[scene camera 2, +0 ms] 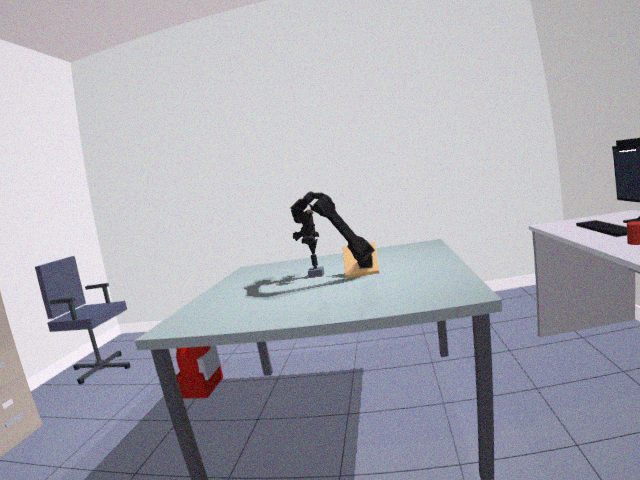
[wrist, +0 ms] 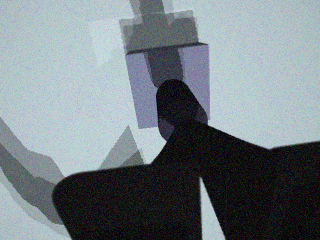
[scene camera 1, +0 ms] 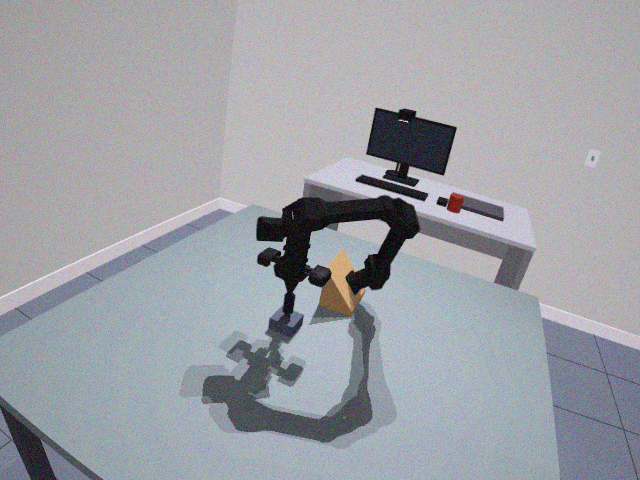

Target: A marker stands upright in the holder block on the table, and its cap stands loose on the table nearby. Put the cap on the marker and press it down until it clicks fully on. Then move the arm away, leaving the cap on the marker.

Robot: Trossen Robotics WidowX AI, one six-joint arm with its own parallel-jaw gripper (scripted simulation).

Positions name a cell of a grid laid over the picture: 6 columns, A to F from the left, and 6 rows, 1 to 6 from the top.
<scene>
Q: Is my gripper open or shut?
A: Shut.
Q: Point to a marker cap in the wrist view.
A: D3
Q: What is my gripper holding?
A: Nothing.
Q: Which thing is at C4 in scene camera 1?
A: My gripper.
</scene>
